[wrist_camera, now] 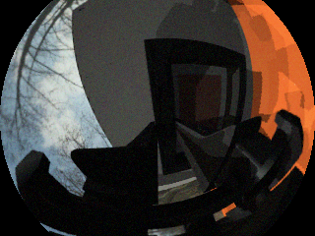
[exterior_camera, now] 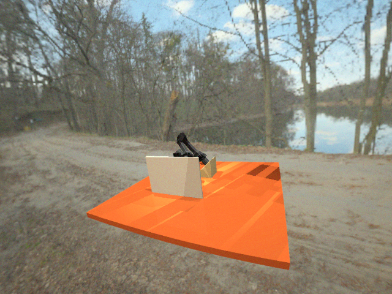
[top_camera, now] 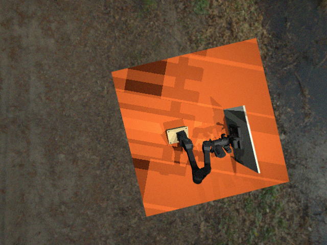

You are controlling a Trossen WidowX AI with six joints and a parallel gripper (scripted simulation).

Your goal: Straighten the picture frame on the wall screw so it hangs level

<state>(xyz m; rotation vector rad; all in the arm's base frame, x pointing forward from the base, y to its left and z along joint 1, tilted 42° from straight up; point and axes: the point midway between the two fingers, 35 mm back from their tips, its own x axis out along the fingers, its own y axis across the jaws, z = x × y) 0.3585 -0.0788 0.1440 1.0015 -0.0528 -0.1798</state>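
My gripper tip is 10 mm short of the picture frame, 10 mm to the right of it and 50 mm above it. From my gripper tip the other things lie so: wall panel 20 mm ahead, 10 mm to the right, 70 mm below.
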